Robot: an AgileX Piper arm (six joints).
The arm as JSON. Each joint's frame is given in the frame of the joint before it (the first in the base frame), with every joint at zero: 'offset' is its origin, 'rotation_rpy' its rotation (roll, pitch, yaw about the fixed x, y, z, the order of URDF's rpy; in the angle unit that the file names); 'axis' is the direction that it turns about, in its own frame. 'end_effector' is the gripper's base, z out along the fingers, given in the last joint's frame.
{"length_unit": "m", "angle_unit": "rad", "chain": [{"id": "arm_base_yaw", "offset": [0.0, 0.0, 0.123], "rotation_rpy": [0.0, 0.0, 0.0], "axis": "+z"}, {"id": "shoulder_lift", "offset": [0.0, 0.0, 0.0], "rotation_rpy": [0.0, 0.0, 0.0], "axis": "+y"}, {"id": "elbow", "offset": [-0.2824, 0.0, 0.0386], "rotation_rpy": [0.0, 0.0, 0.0], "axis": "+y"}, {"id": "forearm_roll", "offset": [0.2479, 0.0, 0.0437], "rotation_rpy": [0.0, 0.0, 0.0], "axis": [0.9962, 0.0, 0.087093]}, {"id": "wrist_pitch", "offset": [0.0, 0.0, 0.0], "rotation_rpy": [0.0, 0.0, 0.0], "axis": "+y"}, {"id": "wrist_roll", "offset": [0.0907, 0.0, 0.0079], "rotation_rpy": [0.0, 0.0, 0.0], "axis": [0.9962, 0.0, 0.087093]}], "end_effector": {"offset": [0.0, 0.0, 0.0], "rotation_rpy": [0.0, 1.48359, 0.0]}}
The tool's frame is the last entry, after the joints.
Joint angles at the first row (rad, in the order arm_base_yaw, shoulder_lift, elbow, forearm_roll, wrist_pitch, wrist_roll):
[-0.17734 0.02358 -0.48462 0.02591 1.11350 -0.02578]
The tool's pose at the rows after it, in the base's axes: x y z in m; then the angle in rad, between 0 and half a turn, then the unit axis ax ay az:
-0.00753 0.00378 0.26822 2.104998 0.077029 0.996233 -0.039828
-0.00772 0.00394 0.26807 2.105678 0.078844 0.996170 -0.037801
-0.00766 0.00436 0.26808 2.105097 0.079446 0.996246 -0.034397
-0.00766 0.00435 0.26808 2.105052 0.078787 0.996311 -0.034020
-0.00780 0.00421 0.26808 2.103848 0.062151 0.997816 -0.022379
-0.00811 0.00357 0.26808 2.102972 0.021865 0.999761 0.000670
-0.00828 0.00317 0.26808 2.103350 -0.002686 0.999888 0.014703
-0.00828 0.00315 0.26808 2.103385 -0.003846 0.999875 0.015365
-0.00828 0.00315 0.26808 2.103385 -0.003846 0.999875 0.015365
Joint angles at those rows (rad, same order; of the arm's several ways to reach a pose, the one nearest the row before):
[-0.17737 -0.01619 -0.48462 0.02919 1.11982 -0.02073]
[-0.17730 -0.01707 -0.48463 0.03068 1.12168 -0.01687]
[-0.17731 -0.01710 -0.48463 0.03586 1.12172 -0.01527]
[-0.17600 -0.01708 -0.48462 0.03587 1.12169 -0.01529]
[-0.14058 -0.01712 -0.48462 0.03750 1.12173 -0.01315]
[-0.05993 -0.01710 -0.48461 0.03753 1.12171 -0.01318]
[-0.01085 -0.01712 -0.48462 0.03756 1.12173 -0.01320]
[-0.00852 -0.01709 -0.48461 0.03755 1.12169 -0.01320]
[-0.00852 -0.01709 -0.48461 0.03755 1.12169 -0.01320]

